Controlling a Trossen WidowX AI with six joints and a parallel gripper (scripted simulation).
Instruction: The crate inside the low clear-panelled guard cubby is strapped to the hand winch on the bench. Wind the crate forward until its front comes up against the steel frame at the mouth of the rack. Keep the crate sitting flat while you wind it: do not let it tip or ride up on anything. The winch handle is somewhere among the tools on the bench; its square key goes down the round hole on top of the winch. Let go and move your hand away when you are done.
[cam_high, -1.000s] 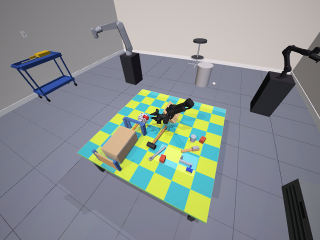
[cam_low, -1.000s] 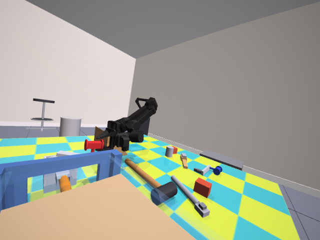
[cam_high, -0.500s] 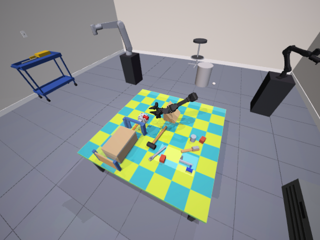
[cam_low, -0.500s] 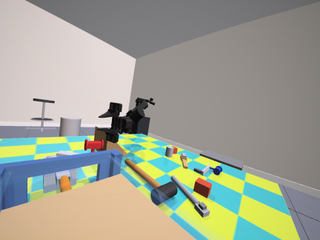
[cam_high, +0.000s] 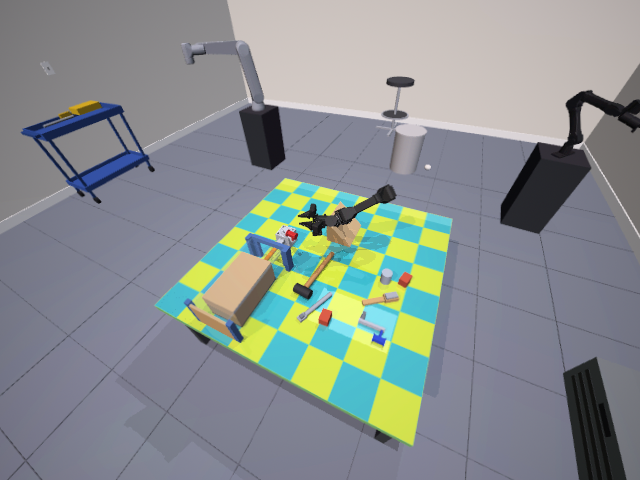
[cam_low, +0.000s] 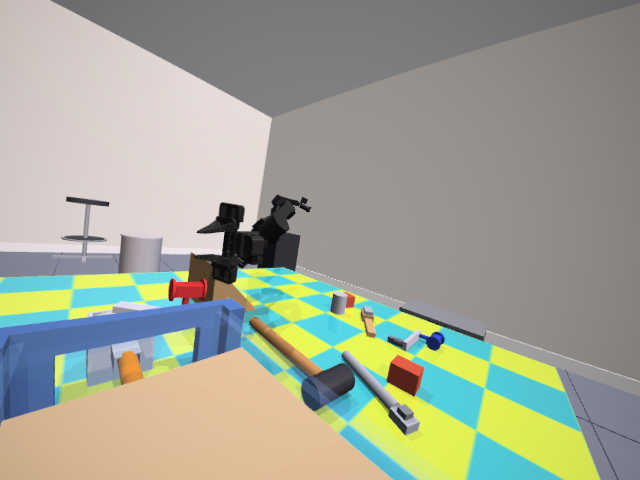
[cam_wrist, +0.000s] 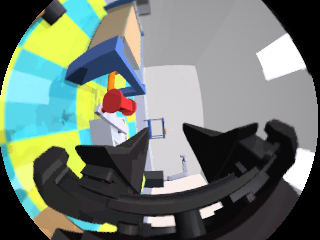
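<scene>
Now: the winch handle 12 cm below my gripper tip, 6 cm to the right of it and 2 cm ahead of it. Round my gripper tip: brush: 54 cm to the left, 21 cm below, 12 cm ahead; red grip: 9 cm below, 5 cm ahead, 2 cm to the right; grey winch: 20 cm below, 12 cm to the right, 3 cm behind.
</scene>
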